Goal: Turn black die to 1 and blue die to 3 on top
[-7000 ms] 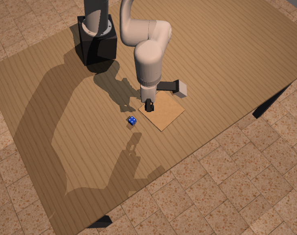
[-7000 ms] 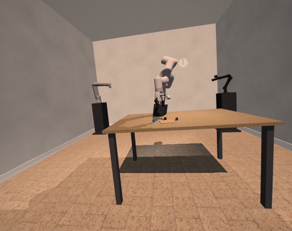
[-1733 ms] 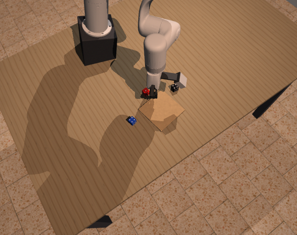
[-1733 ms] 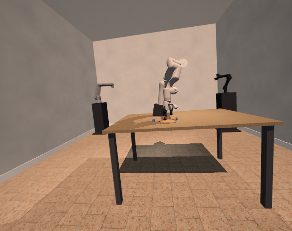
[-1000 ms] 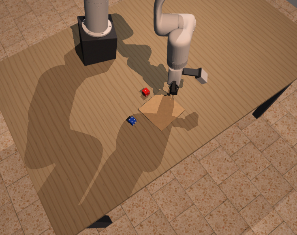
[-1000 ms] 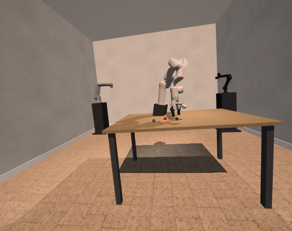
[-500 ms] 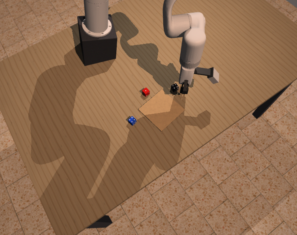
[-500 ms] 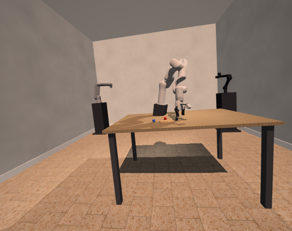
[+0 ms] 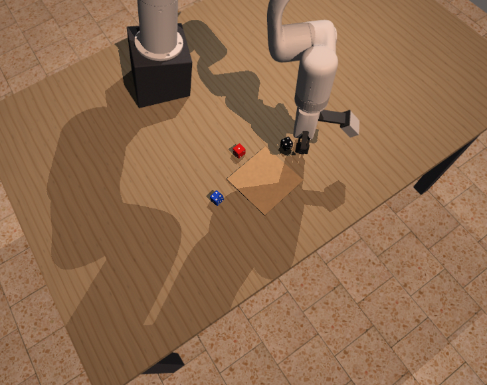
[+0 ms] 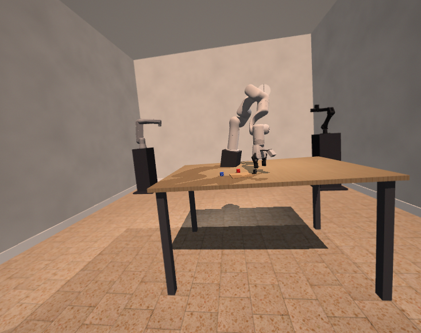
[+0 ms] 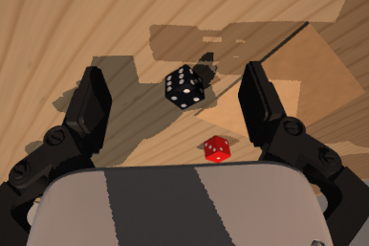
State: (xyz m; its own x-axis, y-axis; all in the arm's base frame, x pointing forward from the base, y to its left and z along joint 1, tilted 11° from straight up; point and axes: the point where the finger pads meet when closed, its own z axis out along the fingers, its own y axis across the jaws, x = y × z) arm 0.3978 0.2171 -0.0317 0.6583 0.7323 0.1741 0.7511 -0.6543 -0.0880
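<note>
Right now the black die is 2 cm behind my hand, 4 cm to the right of it and 4 cm below it. From my hand the other things lie so: tan mat 4 cm ahead, 14 cm to the right, 5 cm below; then red die 7 cm behind, 16 cm to the right, 4 cm below; then blue die 2 cm ahead, 27 cm to the right, 4 cm below.
</note>
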